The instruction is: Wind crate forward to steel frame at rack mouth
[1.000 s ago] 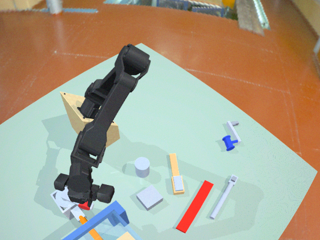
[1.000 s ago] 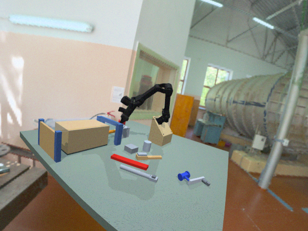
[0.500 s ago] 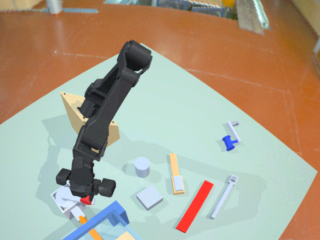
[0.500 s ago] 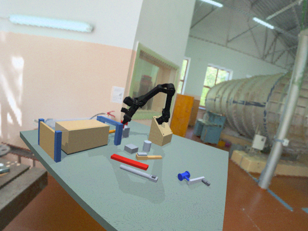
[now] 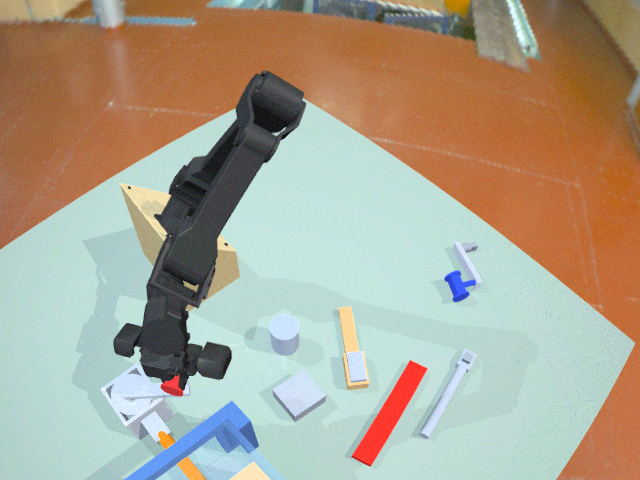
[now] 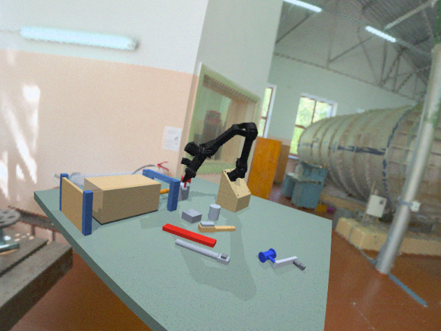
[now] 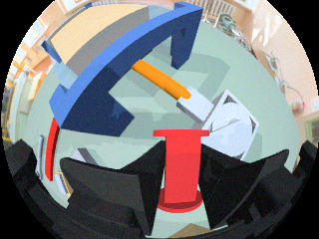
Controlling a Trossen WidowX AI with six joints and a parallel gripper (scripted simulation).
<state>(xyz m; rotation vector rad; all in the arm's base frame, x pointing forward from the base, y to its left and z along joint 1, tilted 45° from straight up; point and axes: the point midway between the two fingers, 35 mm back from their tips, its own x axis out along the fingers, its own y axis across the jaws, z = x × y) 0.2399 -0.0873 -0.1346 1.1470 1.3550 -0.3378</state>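
Now: the winch handle 30 mm below my gripper tip, 30 mm behind it and 20 mm to the right of it. From my gripper tip the other things lie so: pale grey winch: 100 mm below, 80 mm to the right, 80 mm behind; red knob: 10 mm to the left, 10 mm behind; blue frame: 100 mm ahead, 70 mm to the right, 30 mm below.
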